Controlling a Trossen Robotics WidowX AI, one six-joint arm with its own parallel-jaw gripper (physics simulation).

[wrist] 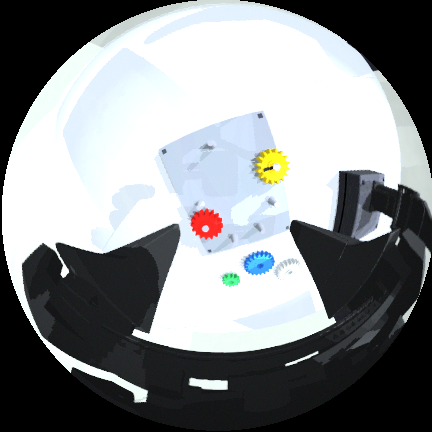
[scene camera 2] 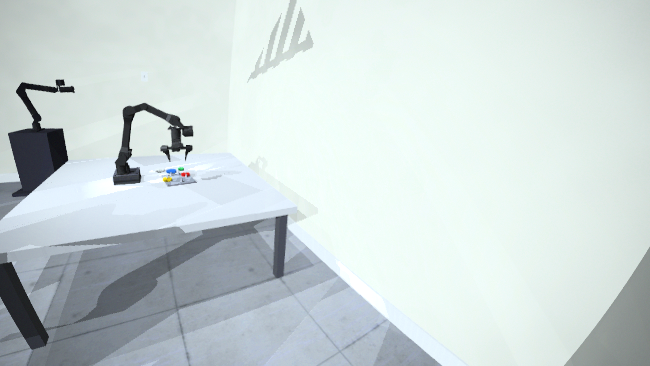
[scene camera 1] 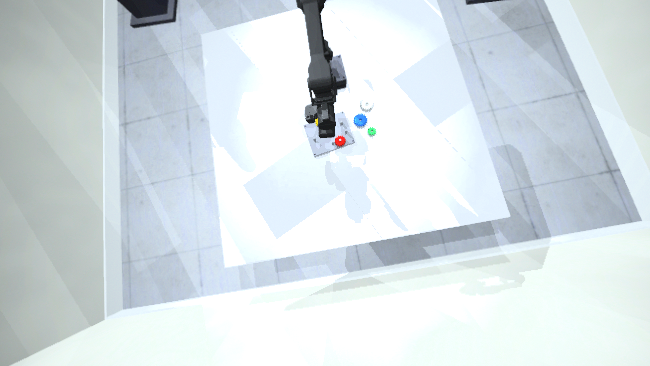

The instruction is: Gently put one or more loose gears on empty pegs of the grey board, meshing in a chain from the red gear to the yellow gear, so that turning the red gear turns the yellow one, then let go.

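Places are measured from the arm's base along level axes (x left, y back, z up), in millimetres.
Pixels of known places: gripper, fingertip midpoint: [wrist: 236,227] [scene camera 2: 177,161]; arm's base, link origin: [wrist: 376,195] [scene camera 2: 123,173].
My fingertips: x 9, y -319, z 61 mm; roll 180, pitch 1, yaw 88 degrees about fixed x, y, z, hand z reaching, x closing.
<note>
Ahead of a thing's pixels: the offset from my fingertips to its top centre. "pt": to the spot under its first point. Level surfaces: height alone.
The grey board {dz -86, dx -6, dy +9 mm} [scene camera 1: 324,146] [wrist: 225,165] lies on the table with several bare pegs. The red gear {dz -92, dx +48, dy -41 mm} [scene camera 1: 340,141] [scene camera 2: 185,174] [wrist: 206,224] and the yellow gear {pt dz -95, dx -60, dy +62 mm} [scene camera 2: 167,179] [wrist: 272,166] are on pegs of the board, apart from each other; the arm mostly hides the yellow one in scene camera 1. Loose on the table beside the board lie a blue gear {dz -100, dx +151, dy +58 mm} [scene camera 1: 360,120] [scene camera 2: 171,171] [wrist: 259,263], a small green gear {dz -100, dx +201, dy -3 mm} [scene camera 1: 372,131] [scene camera 2: 181,169] [wrist: 231,279] and a white gear {dz -100, dx +189, dy +137 mm} [scene camera 1: 366,104] [wrist: 287,269]. My gripper [scene camera 2: 178,160] [wrist: 236,227] is open and empty, above the board.
The arm's base [scene camera 2: 127,176] [wrist: 361,200] stands on the white table {dz -116 mm} [scene camera 1: 425,200] [scene camera 2: 240,200] near the board. A second arm [scene camera 2: 31,102] stands on a dark pedestal [scene camera 2: 39,155] beyond the table. A pale wall [scene camera 2: 450,150] rises beside the table.
</note>
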